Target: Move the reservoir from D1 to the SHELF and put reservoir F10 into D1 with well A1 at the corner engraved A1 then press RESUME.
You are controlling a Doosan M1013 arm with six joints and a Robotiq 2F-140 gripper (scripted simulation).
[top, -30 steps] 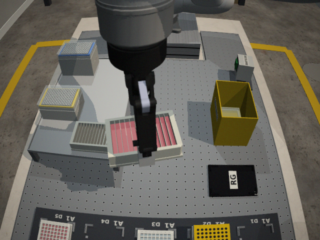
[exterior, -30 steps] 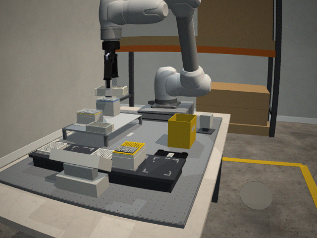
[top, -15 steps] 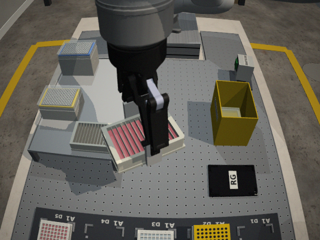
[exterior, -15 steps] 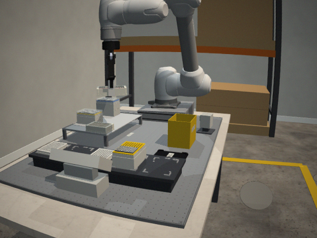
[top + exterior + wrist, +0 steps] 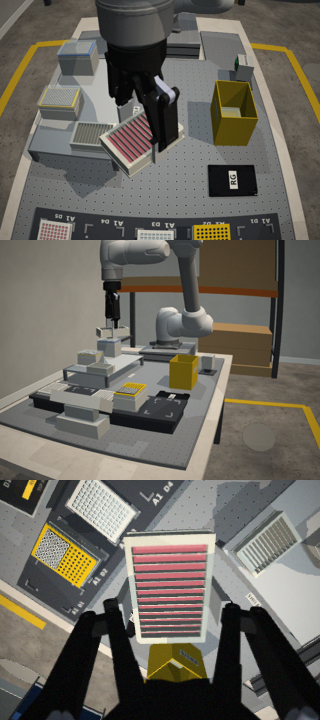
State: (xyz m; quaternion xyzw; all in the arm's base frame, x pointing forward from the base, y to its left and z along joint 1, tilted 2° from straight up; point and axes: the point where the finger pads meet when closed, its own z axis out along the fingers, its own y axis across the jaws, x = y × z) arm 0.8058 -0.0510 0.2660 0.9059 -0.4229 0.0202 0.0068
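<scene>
Right now the cream 12-trough reservoir is 20 mm below my hand. The rest, counted from my hand: pink plate (150 mm ahead, 230 mm to the right, 240 mm below); then pale 12-trough reservoir (170 mm behind, 150 mm to the right, 240 mm below); then yellow tip rack (160 mm ahead, 140 mm to the left, 210 mm below).
</scene>
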